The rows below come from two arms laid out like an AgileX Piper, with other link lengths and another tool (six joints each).
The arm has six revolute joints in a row. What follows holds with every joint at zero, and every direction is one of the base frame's.
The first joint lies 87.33 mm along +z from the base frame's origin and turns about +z.
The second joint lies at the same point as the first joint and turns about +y.
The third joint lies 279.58 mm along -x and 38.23 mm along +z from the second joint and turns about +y.
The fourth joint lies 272.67 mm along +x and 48.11 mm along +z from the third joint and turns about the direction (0.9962, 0, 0.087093).
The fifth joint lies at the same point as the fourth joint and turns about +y.
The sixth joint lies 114.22 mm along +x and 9.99 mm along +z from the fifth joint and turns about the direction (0.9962, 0, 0.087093).
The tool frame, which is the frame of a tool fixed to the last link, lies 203.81 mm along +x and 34 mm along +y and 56.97 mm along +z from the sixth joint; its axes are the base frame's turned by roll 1.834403, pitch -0.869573 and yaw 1.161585 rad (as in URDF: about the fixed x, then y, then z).
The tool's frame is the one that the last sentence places.
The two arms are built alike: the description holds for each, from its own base.
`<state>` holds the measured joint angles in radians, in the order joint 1, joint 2, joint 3, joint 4, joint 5, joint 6, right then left.
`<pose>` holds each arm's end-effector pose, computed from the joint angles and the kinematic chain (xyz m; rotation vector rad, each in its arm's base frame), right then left.
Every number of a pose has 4 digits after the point. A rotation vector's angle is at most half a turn.
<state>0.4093 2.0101 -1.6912 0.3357 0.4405 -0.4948 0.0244 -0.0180 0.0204 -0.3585 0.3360 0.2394</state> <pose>0.6049 0.3558 0.1197 2.2192 1.5784 0.9464 0.3168 0.0079 0.1280 2.1558 0.5918 1.1416</pose>
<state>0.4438 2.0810 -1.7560 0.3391 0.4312 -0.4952 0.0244 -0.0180 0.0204 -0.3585 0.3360 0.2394</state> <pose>0.6078 0.3831 0.1075 2.2018 1.6161 0.9595 0.3168 0.0079 0.1280 2.1558 0.5918 1.1416</pose>
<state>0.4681 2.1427 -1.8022 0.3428 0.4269 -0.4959 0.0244 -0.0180 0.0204 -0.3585 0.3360 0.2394</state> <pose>0.6083 0.4028 0.0895 2.1958 1.6495 0.9520 0.3168 0.0079 0.1280 2.1558 0.5918 1.1416</pose>
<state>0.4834 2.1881 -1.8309 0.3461 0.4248 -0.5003 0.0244 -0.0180 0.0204 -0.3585 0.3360 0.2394</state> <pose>0.6075 0.4152 0.0726 2.1914 1.6763 0.9375 0.3168 0.0079 0.1280 2.1558 0.5918 1.1416</pose>
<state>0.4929 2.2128 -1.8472 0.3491 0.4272 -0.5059 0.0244 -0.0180 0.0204 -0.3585 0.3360 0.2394</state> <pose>0.6055 0.4228 0.0628 2.1862 1.6967 0.9272 0.3168 0.0079 0.1280 2.1558 0.5918 1.1416</pose>
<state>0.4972 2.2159 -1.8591 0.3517 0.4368 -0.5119 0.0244 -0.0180 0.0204 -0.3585 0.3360 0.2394</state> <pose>0.6035 0.4269 0.0647 2.1779 1.7094 0.9300 0.3168 0.0079 0.1280 2.1558 0.5918 1.1416</pose>
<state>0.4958 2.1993 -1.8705 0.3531 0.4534 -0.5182 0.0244 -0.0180 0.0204 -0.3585 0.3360 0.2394</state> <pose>0.6027 0.4276 0.0789 2.1651 1.7127 0.9486 0.3168 0.0079 0.1280 2.1558 0.5918 1.1416</pose>
